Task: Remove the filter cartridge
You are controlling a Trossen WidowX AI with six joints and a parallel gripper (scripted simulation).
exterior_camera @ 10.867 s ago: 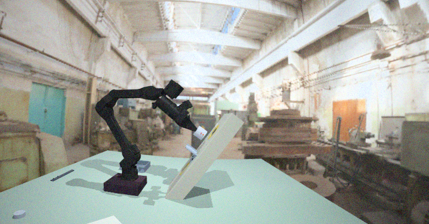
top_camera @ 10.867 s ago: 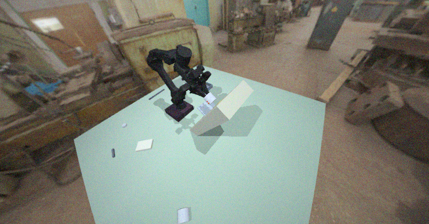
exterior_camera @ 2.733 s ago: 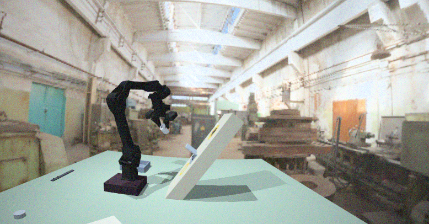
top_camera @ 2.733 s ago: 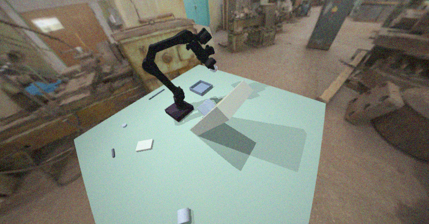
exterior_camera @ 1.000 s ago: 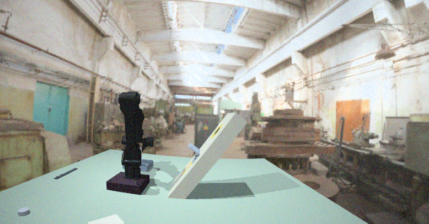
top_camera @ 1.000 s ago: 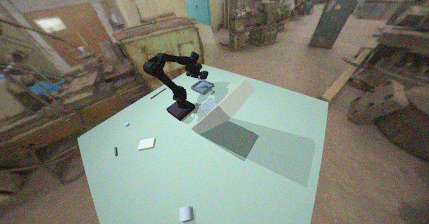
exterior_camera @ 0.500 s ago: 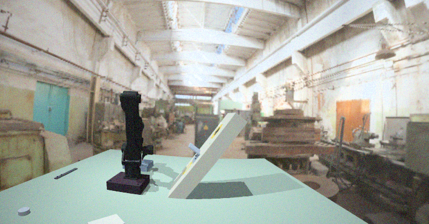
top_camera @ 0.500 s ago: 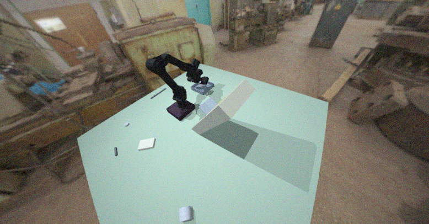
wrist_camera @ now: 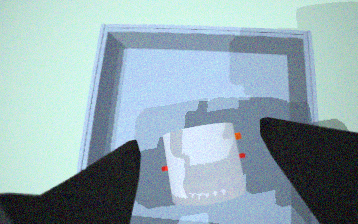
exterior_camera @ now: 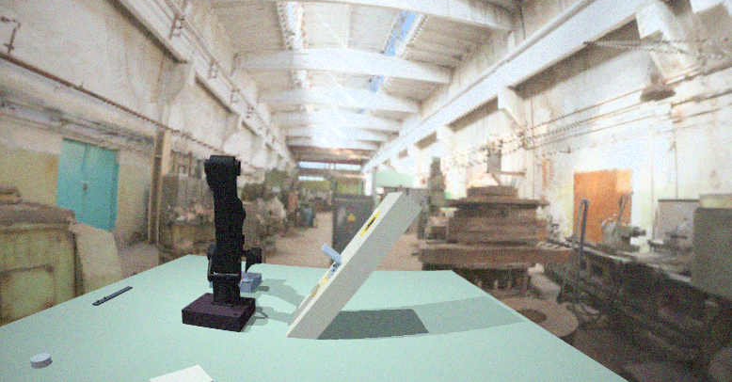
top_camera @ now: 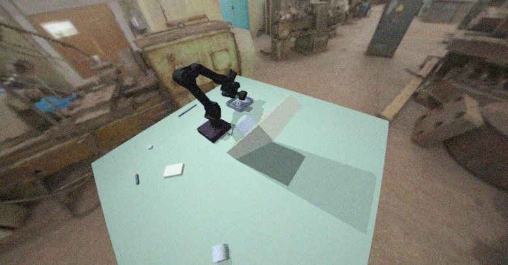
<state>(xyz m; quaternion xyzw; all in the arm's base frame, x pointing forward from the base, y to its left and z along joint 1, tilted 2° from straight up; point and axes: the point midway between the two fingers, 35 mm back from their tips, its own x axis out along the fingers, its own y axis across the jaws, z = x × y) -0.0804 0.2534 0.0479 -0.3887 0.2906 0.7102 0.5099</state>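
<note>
Now: gripper tip 10 mm to the left of the round filter cartridge and 10 mm above it. Round my gripper tip: white card: 600 mm to the right, 150 mm ahead, 40 mm below.
</note>
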